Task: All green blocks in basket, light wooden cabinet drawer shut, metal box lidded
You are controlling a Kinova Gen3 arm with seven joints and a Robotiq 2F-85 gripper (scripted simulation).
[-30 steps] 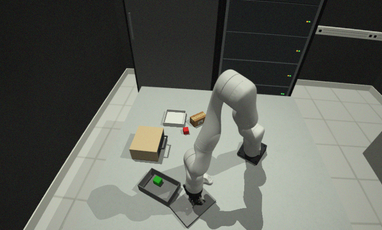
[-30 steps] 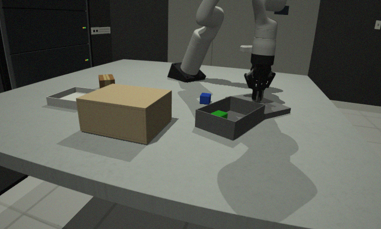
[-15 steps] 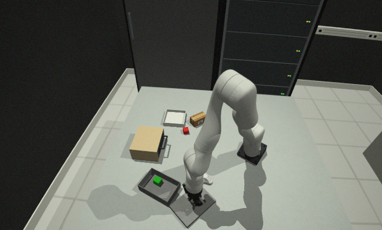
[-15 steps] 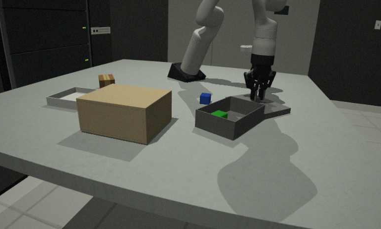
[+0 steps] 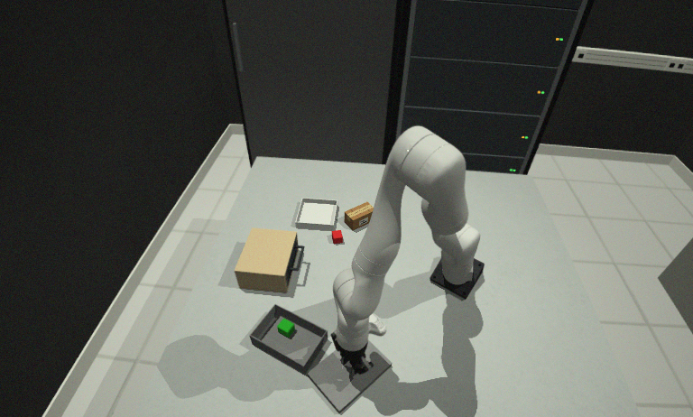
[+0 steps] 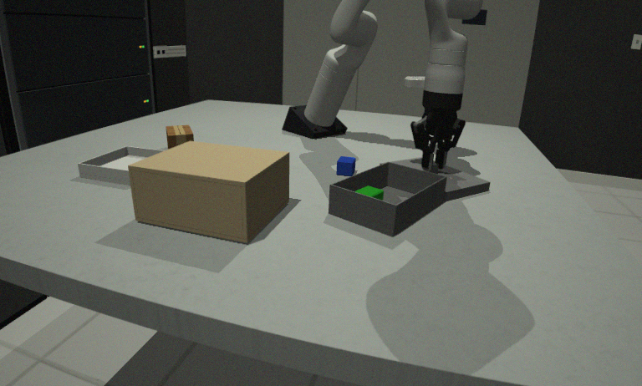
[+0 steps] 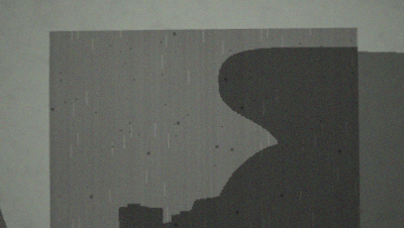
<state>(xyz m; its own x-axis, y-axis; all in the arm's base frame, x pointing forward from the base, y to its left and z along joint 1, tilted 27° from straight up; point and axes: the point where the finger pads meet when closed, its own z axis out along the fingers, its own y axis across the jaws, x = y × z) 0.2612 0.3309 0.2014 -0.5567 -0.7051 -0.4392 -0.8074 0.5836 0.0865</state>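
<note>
Now: hand 30 mm above the lid. Also, from my hand: light wooden cabinet 340 mm ahead, 280 mm to the right; then cabinet drawer 320 mm ahead, 280 mm to the right; then red block 470 mm to the right, 160 mm ahead, 30 mm below.
</note>
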